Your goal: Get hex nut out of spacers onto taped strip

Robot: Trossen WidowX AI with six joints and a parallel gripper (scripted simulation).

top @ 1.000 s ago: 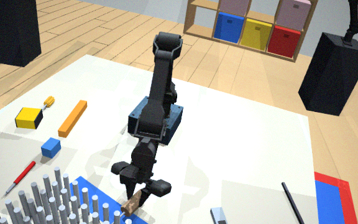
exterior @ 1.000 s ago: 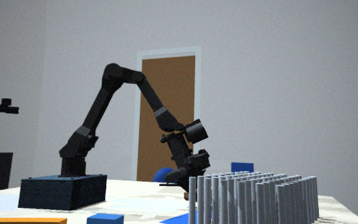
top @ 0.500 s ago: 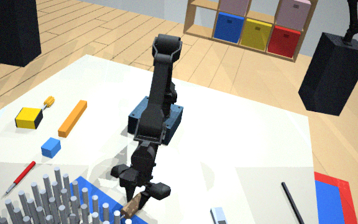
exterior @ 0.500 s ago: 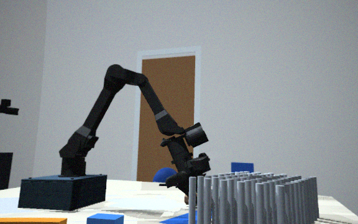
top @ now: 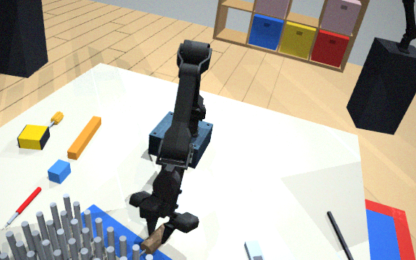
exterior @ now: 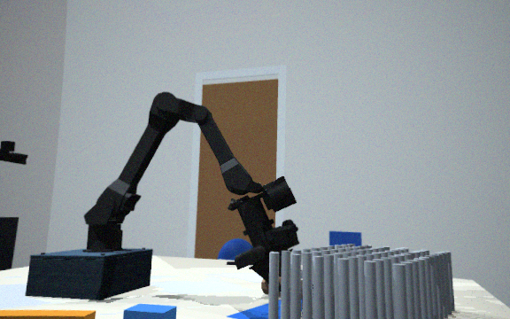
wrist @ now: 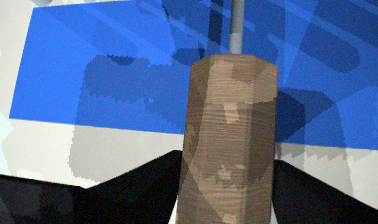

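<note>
The blue taped strip lies 30 mm ahead of my gripper tip, 60 mm to the right of it and 10 mm below it. From my gripper tip the other things lie so: red-handled tool (390 mm to the right, 10 mm below); blue cube (170 mm behind, 340 mm to the right); grey block (30 mm ahead, 270 mm to the left).
</note>
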